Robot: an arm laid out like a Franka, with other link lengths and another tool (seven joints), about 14 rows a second.
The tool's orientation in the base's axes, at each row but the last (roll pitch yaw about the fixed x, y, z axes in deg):
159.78, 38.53, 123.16
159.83, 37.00, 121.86
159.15, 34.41, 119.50
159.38, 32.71, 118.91
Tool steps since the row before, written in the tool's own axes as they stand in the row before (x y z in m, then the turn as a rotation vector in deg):
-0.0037, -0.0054, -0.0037, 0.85, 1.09, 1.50
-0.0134, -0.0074, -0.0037, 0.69, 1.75, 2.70
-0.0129, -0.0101, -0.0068, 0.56, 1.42, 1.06
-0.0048, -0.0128, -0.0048, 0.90, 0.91, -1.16
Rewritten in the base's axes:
-0.0043, -0.0051, 0.0036, 1.28, 0.86, -1.34
-0.0016, -0.0130, 0.0088, 2.51, 0.84, -1.96
-0.0058, -0.0137, 0.0096, 1.39, 1.00, -0.72
-0.0100, -0.0102, 0.0026, -0.35, 1.54, 0.70

